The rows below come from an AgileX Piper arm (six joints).
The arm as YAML. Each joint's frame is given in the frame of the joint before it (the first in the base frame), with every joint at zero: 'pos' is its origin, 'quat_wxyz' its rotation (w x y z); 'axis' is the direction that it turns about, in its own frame. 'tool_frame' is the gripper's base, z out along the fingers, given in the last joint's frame.
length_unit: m
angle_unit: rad
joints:
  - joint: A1
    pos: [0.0, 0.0, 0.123]
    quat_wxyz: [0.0, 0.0, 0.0, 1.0]
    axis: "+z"
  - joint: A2
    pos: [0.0, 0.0, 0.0]
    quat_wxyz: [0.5, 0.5, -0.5, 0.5]
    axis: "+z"
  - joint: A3
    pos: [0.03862, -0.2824, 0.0]
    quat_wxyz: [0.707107, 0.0, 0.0, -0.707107]
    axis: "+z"
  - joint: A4
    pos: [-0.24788, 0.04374, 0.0]
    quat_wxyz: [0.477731, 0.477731, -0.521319, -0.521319]
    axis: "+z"
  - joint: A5
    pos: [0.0, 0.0, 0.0]
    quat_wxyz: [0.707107, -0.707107, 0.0, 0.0]
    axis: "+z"
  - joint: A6
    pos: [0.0, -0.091, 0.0]
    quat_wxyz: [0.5, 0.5, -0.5, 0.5]
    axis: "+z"
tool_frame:
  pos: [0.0, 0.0, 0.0]
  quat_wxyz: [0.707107, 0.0, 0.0, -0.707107]
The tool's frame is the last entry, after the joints.
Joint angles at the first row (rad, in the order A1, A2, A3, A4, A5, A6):
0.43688 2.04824 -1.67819 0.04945 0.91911 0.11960
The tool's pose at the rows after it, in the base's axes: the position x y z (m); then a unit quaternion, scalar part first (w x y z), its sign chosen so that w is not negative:
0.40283 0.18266 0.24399 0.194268 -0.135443 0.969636 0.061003
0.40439 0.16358 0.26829 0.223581 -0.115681 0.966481 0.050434
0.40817 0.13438 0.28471 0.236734 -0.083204 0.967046 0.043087
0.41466 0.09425 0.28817 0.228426 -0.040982 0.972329 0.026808
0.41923 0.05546 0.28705 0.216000 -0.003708 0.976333 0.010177
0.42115 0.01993 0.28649 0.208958 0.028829 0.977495 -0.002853
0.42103 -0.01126 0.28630 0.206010 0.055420 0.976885 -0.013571
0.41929 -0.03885 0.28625 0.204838 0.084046 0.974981 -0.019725
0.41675 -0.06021 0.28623 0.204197 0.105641 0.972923 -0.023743
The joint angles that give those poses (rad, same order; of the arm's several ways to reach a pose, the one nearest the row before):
0.42416 2.01651 -1.70750 0.00933 0.93896 0.14264
0.38884 1.96719 -1.71753 -0.02631 0.94645 0.16095
0.32377 1.93114 -1.72281 -0.03290 0.96460 0.16418
0.23033 1.92013 -1.72330 -0.03799 0.99837 0.15914
0.13958 1.92014 -1.72330 -0.04372 1.02716 0.14635
0.05602 1.92013 -1.72330 -0.04687 1.04242 0.13002
-0.01760 1.92016 -1.72333 -0.04883 1.04782 0.11126
-0.08387 1.92014 -1.72331 -0.04553 1.04886 0.10256
-0.13583 1.92013 -1.72327 -0.04084 1.04884 0.09344

